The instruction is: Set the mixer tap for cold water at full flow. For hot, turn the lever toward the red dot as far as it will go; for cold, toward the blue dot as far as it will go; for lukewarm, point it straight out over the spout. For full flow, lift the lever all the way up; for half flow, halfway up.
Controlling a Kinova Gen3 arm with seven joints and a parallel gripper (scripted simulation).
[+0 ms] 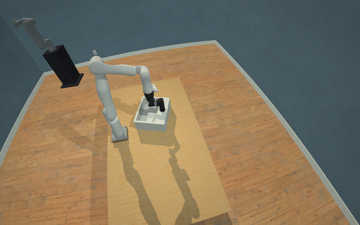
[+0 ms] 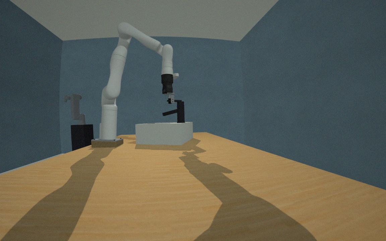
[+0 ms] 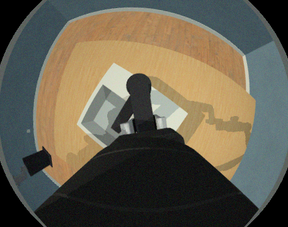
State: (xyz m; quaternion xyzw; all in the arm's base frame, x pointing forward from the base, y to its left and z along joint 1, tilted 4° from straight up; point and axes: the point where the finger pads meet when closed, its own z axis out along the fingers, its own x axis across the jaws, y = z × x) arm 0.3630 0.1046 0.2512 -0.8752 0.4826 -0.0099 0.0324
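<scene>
My gripper is now 2 cm short of the lever and 1 cm to the right of it. Also, from my hand: white basin: 6 cm behind, 6 cm to the left, 23 cm below.
</scene>
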